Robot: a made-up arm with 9 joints. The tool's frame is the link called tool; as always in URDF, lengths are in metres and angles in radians. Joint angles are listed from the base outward.
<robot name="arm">
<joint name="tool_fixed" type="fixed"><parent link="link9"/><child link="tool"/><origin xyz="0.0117 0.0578 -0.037" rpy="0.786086 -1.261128 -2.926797"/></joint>
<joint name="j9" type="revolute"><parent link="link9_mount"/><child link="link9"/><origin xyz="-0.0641 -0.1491 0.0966"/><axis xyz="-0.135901 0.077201 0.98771"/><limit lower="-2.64" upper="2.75"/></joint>
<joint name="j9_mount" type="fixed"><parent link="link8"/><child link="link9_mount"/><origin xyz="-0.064 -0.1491 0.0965"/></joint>
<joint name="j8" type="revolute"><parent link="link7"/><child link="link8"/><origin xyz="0.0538 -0.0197 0.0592"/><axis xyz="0 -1 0"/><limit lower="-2.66" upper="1.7"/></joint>
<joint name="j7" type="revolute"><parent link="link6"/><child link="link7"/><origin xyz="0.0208 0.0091 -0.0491"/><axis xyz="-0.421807 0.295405 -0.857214"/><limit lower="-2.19" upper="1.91"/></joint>
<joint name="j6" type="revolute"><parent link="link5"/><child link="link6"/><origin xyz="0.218 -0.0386 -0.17"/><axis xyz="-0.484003 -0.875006 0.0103"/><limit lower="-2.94" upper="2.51"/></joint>
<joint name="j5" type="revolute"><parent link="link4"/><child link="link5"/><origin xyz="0.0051 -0.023 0.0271"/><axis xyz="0 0 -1"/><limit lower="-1.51" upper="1.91"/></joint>
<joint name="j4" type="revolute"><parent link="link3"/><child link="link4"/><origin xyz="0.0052 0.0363 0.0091"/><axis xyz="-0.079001 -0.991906 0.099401"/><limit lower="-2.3" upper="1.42"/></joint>
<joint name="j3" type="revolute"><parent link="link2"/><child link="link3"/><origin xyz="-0.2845 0.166 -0.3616"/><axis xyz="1 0 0"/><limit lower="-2.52" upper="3.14"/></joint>
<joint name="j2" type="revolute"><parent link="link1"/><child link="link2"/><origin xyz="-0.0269 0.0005 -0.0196"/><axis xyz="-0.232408 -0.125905 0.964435"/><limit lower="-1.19" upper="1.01"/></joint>
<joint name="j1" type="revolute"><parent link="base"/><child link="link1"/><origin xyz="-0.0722 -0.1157 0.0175"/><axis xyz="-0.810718 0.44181 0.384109"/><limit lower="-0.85" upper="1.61"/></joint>
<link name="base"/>
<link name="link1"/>
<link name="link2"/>
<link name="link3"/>
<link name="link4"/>
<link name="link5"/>
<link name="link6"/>
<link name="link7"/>
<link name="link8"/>
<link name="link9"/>
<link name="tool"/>
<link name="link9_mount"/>
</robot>
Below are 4 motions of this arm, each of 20 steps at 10 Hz.
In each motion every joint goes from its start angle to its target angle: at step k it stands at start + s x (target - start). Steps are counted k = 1, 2, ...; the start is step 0. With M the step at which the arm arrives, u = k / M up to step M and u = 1 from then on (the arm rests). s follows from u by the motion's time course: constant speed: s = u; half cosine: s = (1 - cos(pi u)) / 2; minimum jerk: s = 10 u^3 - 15 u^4 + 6 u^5.
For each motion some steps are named. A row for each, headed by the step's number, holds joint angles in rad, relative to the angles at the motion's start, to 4 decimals.
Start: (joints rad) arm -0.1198 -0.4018 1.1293 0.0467 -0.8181 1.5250 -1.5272 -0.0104 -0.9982
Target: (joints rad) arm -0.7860 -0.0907 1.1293 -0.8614 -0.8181 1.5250 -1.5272 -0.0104 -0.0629
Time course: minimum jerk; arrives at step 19
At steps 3, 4, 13, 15, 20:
3: -0.0204 0.0095 0.0000 -0.0278 0.0000 0.0000 0.0000 0.0000 0.0286
4: -0.0442 0.0206 0.0000 -0.0602 0.0000 0.0000 0.0000 0.0000 0.0620
13: -0.5432 0.2537 0.0000 -0.7405 0.0000 0.0000 0.0000 0.0000 0.7627
15: -0.6220 0.2905 0.0000 -0.8479 0.0000 0.0000 0.0000 0.0000 0.8733
20: -0.6662 0.3111 0.0000 -0.9081 0.0000 0.0000 0.0000 0.0000 0.9353

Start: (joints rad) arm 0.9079 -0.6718 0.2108 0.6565 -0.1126 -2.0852 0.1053 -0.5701 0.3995
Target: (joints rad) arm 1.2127 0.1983 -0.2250 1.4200 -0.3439 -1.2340 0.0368 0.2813 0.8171
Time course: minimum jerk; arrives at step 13
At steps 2, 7, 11, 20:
2: 0.0087 0.0248 -0.0124 0.0218 -0.0066 0.0243 -0.0020 0.0243 0.0119
7: 0.1743 0.4976 -0.2492 0.4366 -0.1323 0.4867 -0.0392 0.4869 0.2388
11: 0.2961 0.8453 -0.4234 0.7417 -0.2247 0.8269 -0.0665 0.8271 0.4057
20: 0.3048 0.8701 -0.4358 0.7635 -0.2313 0.8512 -0.0685 0.8514 0.4176

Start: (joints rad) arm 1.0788 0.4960 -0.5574 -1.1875 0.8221 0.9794 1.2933 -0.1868 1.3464
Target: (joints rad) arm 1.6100 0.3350 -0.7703 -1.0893 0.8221 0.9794 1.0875 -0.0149 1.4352
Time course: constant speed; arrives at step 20
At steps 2, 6, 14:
2: 0.0531 -0.0161 -0.0213 0.0098 0.0000 0.0000 -0.0206 0.0172 0.0089
6: 0.1594 -0.0483 -0.0639 0.0295 0.0000 0.0000 -0.0617 0.0516 0.0266
14: 0.3718 -0.1127 -0.1490 0.0687 0.0000 0.0000 -0.1441 0.1203 0.0622

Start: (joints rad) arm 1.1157 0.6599 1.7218 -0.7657 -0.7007 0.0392 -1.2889 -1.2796 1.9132
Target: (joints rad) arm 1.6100 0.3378 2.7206 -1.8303 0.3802 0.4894 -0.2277 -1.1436 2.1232
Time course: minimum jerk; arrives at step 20
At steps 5, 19, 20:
5: 0.0512 -0.0333 0.1034 -0.1102 0.1119 0.0466 0.1099 0.0141 0.0217
19: 0.4937 -0.3217 0.9976 -1.0634 1.0796 0.4497 1.0600 0.1358 0.2098
20: 0.4943 -0.3221 0.9988 -1.0646 1.0809 0.4502 1.0612 0.1360 0.2100

